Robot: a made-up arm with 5 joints.
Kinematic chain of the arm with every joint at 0, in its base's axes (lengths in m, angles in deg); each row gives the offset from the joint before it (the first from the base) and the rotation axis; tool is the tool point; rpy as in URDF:
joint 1: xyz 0.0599 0 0.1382 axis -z
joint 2: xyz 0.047 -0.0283 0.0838 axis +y
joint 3: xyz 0.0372 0 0.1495 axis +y
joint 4: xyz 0.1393 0 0.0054 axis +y
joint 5: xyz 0.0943 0.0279 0 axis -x
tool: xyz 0 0 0 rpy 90 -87.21 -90
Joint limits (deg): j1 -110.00..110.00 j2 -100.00..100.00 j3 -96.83..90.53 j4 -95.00..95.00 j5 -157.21..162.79
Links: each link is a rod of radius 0.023 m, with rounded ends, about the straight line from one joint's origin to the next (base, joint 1, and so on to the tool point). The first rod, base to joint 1, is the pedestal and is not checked.
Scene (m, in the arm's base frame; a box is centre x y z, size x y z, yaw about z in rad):
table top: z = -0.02
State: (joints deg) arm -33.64 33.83 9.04 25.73 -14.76
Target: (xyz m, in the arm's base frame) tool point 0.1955 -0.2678 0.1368
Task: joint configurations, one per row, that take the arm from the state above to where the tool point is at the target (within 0.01 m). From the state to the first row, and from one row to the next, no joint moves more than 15 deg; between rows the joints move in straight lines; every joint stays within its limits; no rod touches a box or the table.
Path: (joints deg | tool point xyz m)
1: -19.82 34.20 8.98 25.63 -14.76 | 0.3434 0.1017 0.1454
2: -6.01 34.58 8.91 25.53 -14.76 | 0.3593 0.0311 0.1440
3: 7.81 34.95 8.85 25.43 -14.76 | 0.3579 -0.0413 0.1425
4: 21.62 35.32 8.78 25.33 -14.76 | 0.3393 -0.1112 0.1411
5: 35.44 35.69 8.72 25.23 -14.76 | 0.3045 -0.1746 0.1397
6: 49.25 36.07 8.65 25.13 -14.76 | 0.2557 -0.2278 0.1382
7: 63.07 36.44 8.59 25.03 -14.76 | 0.1955 -0.2678 0.1368

